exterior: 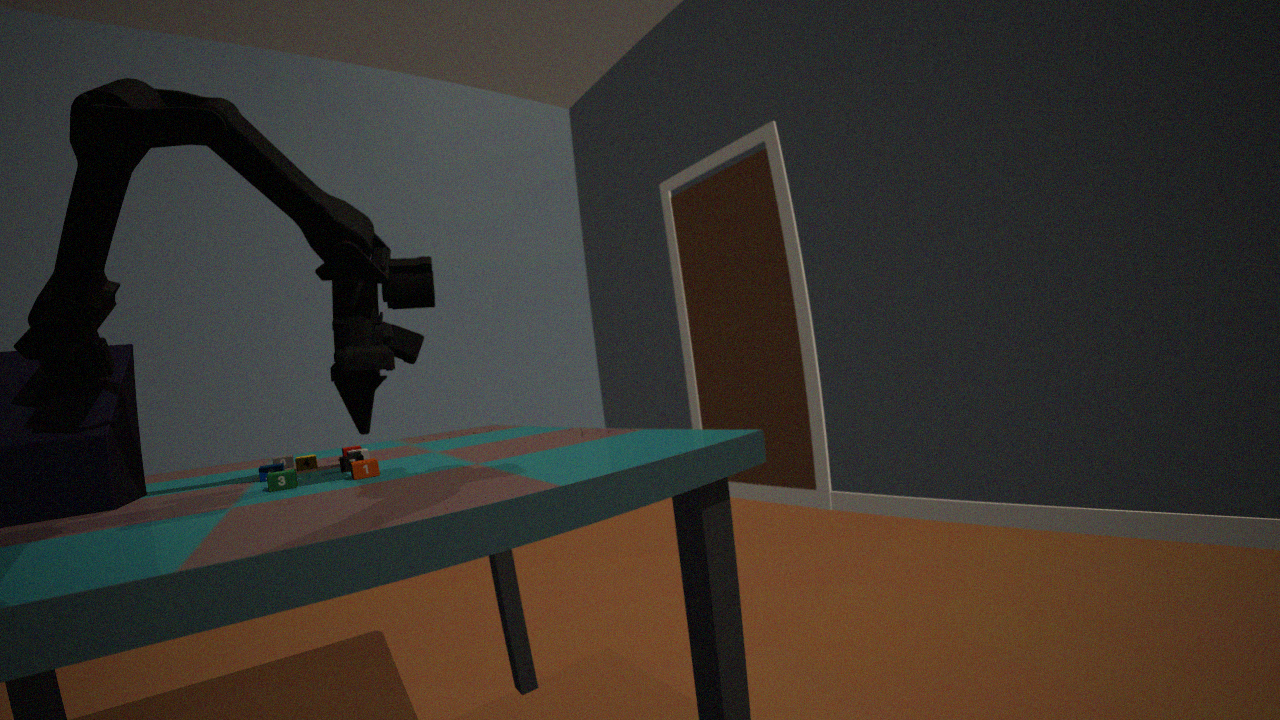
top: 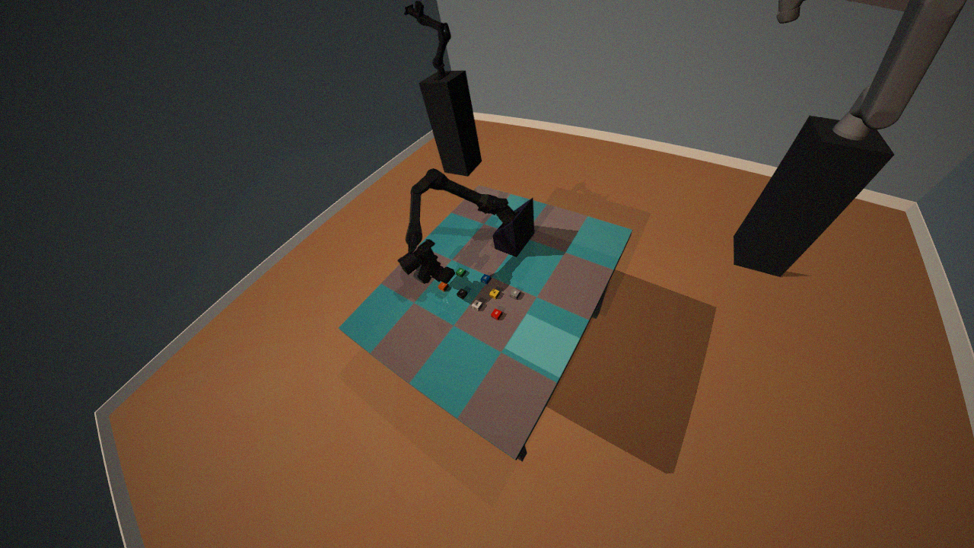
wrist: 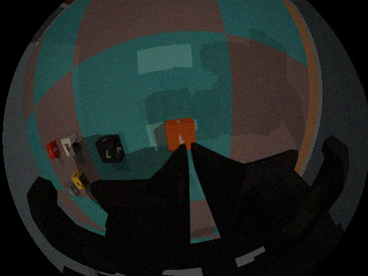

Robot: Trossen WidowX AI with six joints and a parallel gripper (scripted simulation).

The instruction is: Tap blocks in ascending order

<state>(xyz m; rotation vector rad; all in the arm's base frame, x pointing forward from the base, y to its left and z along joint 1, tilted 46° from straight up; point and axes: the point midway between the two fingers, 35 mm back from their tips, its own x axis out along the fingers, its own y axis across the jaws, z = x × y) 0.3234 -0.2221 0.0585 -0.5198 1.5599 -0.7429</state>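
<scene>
Right now my gripper tip is 40 mm above the orange block and 10 mm past it. From my gripper tip the other things lie so: black block 100 mm to the left, 40 mm below; then green block 100 mm behind, 40 mm to the left, 40 mm below; then white block 190 mm to the left, 40 mm below, 20 mm ahead.
</scene>
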